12 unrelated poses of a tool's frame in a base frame.
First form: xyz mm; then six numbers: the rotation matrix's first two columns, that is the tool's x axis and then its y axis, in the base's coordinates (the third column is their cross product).
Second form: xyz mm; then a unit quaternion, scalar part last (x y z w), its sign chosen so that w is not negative. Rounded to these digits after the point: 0 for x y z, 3 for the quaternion.
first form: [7 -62 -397 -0.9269 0.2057 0.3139 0.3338 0.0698 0.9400]
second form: [7 -62 -397 -0.185 -0.730 -0.656 0.049]
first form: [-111 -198 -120 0.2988 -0.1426 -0.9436 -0.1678 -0.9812 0.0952]
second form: [-111 -198 -120 -0.806 0.096 0.584 0.011]
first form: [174 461 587 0.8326 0.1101 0.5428 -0.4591 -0.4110 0.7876]
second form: [174 461 587 0.796 -0.110 0.268 0.531]
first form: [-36 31 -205 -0.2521 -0.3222 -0.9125 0.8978 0.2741 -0.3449]
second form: [-36 31 -205 0.252 0.571 -0.547 0.557]
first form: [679 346 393 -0.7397 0.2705 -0.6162 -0.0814 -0.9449 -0.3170]
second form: [679 346 393 -0.348 -0.136 0.923 0.095]
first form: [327 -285 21 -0.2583 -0.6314 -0.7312 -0.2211 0.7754 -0.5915]
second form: [327 -285 21 -0.277 0.770 -0.189 0.543]
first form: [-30 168 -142 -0.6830 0.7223 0.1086 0.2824 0.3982 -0.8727]
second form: [-30 168 -142 -0.314 -0.800 0.450 0.245]
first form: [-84 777 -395 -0.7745 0.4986 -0.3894 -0.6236 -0.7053 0.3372]
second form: [-84 777 -395 -0.136 0.230 0.913 0.307]
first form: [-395 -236 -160 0.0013 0.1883 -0.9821 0.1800 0.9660 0.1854]
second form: [-395 -236 -160 0.130 0.707 0.003 0.695]
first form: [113 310 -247 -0.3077 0.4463 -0.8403 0.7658 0.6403 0.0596]
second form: [113 310 -247 0.384 0.788 -0.179 0.445]
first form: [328 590 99 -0.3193 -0.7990 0.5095 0.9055 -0.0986 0.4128]
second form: [328 590 99 -0.078 -0.341 -0.737 0.578]
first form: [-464 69 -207 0.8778 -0.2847 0.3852 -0.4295 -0.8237 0.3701]
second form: [-464 69 -207 0.942 -0.190 0.159 0.228]
